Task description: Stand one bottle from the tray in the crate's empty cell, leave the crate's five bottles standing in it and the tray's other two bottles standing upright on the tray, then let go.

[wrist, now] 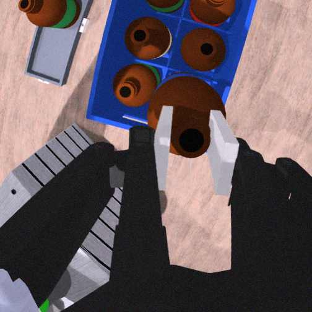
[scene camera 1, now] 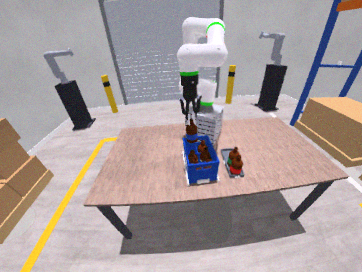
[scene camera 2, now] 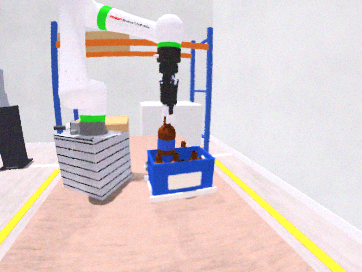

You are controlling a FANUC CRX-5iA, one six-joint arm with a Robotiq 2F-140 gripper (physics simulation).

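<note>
My gripper is shut on the neck of a brown bottle with a blue label. The bottle hangs upright at the back end of the blue crate, its base about at rim height. In the wrist view it hides the cell beneath it. Five brown bottles stand in the crate, among them one beside the held bottle. On the grey tray stand a green-label bottle and a red-label bottle, both upright.
The robot's slatted grey pedestal stands near the crate's back end. The tray lies beside the crate on the wooden table. A blue and orange rack stands behind.
</note>
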